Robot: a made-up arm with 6 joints. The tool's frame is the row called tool.
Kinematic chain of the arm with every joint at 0, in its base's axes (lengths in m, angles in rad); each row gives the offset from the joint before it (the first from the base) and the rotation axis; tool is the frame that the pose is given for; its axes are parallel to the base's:
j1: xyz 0 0 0.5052 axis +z
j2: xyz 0 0 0 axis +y
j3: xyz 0 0 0.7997 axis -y
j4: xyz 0 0 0 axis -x
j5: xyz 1.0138 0 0 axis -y
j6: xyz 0 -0.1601 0 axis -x
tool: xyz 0 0 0
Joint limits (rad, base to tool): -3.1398..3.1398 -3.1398..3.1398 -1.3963..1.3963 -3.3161..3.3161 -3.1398..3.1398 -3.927..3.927
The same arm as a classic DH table. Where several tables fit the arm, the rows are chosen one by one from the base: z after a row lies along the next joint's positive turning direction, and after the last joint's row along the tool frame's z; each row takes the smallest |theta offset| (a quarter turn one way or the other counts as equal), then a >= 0, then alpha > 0; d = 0 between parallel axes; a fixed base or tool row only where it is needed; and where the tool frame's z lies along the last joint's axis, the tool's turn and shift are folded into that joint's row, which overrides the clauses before.
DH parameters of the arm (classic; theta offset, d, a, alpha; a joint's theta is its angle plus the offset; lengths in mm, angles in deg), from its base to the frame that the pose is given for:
j1: 0.00 505.2 0.0 -90.00
j2: -90.00 0.0 799.7 180.00
j3: 0.00 0.0 0.0 -90.00
j4: 0.00 -1013.8 0.0 90.00
j5: 0.00 160.1 0.0 -90.00
j6: 90.00 0.0 0.0 90.00
tool (fixed): -90.00 0.0 0.0 0.00
Joint limits (deg, base to tool): -179.90..179.90 -179.90..179.90 -80.00..80.00 -190.00..190.00 -179.90..179.90 -225.00..225.00

